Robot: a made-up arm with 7 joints. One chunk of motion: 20 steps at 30 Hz.
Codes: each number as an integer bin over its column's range. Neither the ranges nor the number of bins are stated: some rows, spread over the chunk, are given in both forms.
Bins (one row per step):
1: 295 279 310 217 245 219
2: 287 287 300 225 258 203
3: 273 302 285 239 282 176
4: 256 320 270 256 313 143
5: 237 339 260 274 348 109
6: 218 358 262 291 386 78
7: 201 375 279 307 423 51
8: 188 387 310 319 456 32
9: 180 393 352 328 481 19
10: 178 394 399 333 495 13
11: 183 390 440 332 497 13
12: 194 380 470 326 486 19
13: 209 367 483 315 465 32
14: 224 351 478 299 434 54
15: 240 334 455 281 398 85
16: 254 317 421 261 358 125
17: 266 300 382 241 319 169
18: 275 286 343 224 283 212
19: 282 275 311 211 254 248
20: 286 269 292 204 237 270
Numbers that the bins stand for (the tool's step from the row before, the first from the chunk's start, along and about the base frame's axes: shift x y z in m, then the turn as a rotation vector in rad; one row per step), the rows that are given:
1: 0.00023 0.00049 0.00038 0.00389 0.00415 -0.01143
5: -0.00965 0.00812 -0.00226 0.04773 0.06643 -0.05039
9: -0.01935 0.01499 0.00260 0.08926 0.14686 -0.08227
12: -0.01697 0.01334 0.00883 0.08772 0.14988 -0.08227
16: -0.00676 0.00532 0.00624 0.03773 0.07248 -0.04472
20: -0.00131 -0.00078 -0.00057 -0.00611 -0.00069 0.00664
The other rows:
2: -0.00114 0.00151 -0.00015 0.01004 0.01201 -0.01710
3: -0.00352 0.00341 -0.00094 0.02081 0.02652 -0.02666
4: -0.00641 0.00570 -0.00173 0.03388 0.04527 -0.03835
6: -0.01288 0.01054 -0.00216 0.06080 0.08941 -0.06137
7: -0.01578 0.01270 -0.00126 0.07311 0.11179 -0.07094
8: -0.01799 0.01423 0.00038 0.08234 0.13174 -0.07767
10: -0.01969 0.01512 0.00508 0.09310 0.15532 -0.08440
11: -0.01884 0.01461 0.00725 0.09233 0.15653 -0.08440
13: -0.01442 0.01168 0.00952 0.07926 0.13718 -0.07767
14: -0.01186 0.00965 0.00926 0.06695 0.11844 -0.06987
15: -0.00914 0.00749 0.00804 0.05311 0.09667 -0.05889
17: -0.00471 0.00316 0.00418 0.02235 0.04890 -0.02914
18: -0.00318 0.00138 0.00212 0.00927 0.02713 -0.01391
19: -0.00199 -0.00002 0.00043 -0.00072 0.00959 -0.00116

